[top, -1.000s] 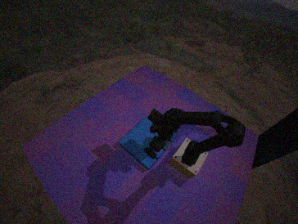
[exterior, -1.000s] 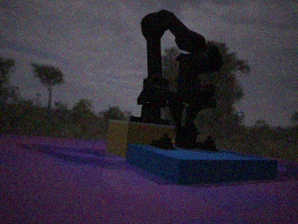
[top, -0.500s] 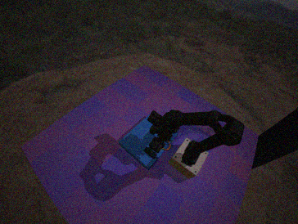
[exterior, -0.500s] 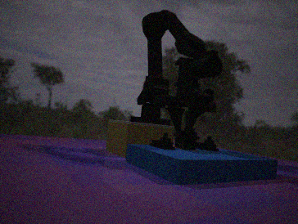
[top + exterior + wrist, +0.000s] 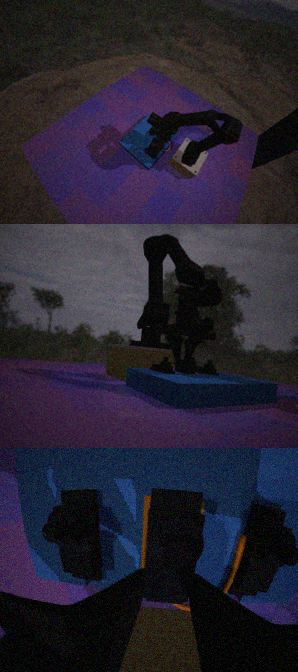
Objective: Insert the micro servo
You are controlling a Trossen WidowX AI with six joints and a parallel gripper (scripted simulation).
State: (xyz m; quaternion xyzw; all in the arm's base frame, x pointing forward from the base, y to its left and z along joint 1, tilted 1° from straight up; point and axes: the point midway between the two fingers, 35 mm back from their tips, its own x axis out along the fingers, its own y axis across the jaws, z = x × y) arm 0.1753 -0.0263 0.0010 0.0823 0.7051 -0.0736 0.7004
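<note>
Now: gripper tip 120 mm short of the blue deck, 50 mm above it and 30 mm to the left of it.
</note>
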